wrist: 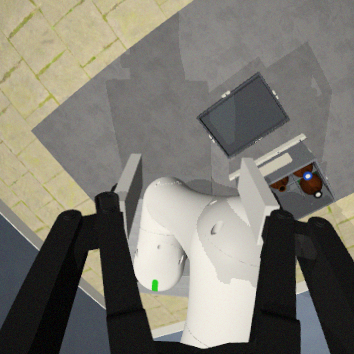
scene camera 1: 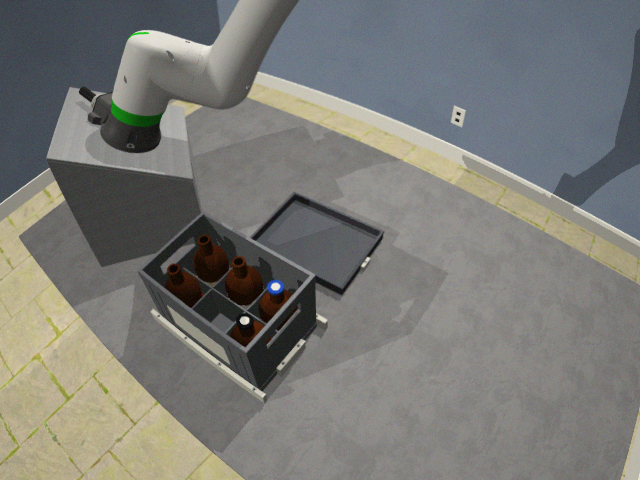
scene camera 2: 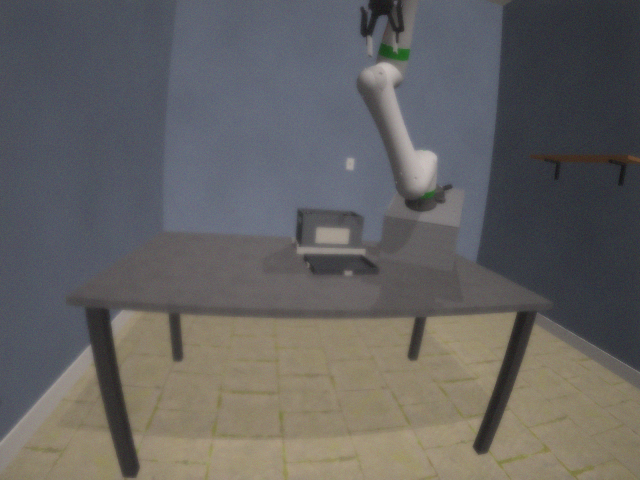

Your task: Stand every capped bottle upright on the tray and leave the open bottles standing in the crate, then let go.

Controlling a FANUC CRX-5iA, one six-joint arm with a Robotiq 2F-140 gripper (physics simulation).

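Seen in the pictures: gripper, between the fingertips: (wrist: 190,171) (scene camera 2: 382,54); arm's base, origin of its link: (scene camera 1: 130,134) (scene camera 2: 420,202).
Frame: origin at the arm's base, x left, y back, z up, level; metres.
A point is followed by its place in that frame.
A grey crate (scene camera 1: 284,346) @[x -0.163, y -0.524, z -0.196 m] (scene camera 2: 307,232) @[x -0.061, y -0.508, z -0.167 m] (wrist: 300,152) @[x -0.062, y -0.505, z -0.161 m] stands on the table. Inside, a blue-capped brown bottle (scene camera 1: 275,287) @[x -0.114, y -0.482, z -0.099 m] (wrist: 307,176) @[x -0.114, y -0.480, z -0.098 m] and a bottle with a black-and-white cap (scene camera 1: 244,321) @[x -0.198, y -0.477, z -0.099 m] (wrist: 318,194) @[x -0.198, y -0.478, z -0.098 m] stand upright at one end. Three open brown bottles, the first (scene camera 1: 178,286) @[x -0.191, y -0.307, z -0.134 m], the second (scene camera 1: 210,263) @[x -0.110, y -0.321, z -0.141 m] and the third (scene camera 1: 244,284) @[x -0.116, y -0.410, z -0.139 m], stand in other compartments; the middle compartment on the labelled side is empty. The dark tray (scene camera 1: 320,237) @[x 0.144, y -0.418, z -0.256 m] (scene camera 2: 341,264) @[x 0.115, y -0.405, z -0.256 m] (wrist: 245,115) @[x 0.124, y -0.427, z -0.257 m] lies empty beside the crate. My gripper (scene camera 2: 383,47) @[x 0.341, y -0.416, z 0.488 m] (wrist: 190,171) @[x 0.341, y -0.416, z 0.488 m] is partly open and empty, high above the table, and does not show in scene camera 1.
Pale rails (scene camera 1: 219,364) @[x -0.249, y -0.428, z -0.232 m] (scene camera 2: 330,250) @[x -0.042, y -0.403, z -0.241 m] edge the crate's base. Small pale blocks (scene camera 1: 365,262) @[x 0.124, y -0.545, z -0.247 m] sit at the tray's edges. The arm's grey pedestal (scene camera 1: 124,206) @[x -0.119, y -0.078, z -0.093 m] (scene camera 2: 421,240) @[x 0.123, y -0.053, z -0.150 m] stands close to crate and tray on the table (scene camera 1: 439,361) @[x -0.017, y -0.788, z -0.262 m] (scene camera 2: 206,273) @[x 0.209, y -0.917, z -0.262 m]. A wall shelf (scene camera 2: 584,157) is at the right.
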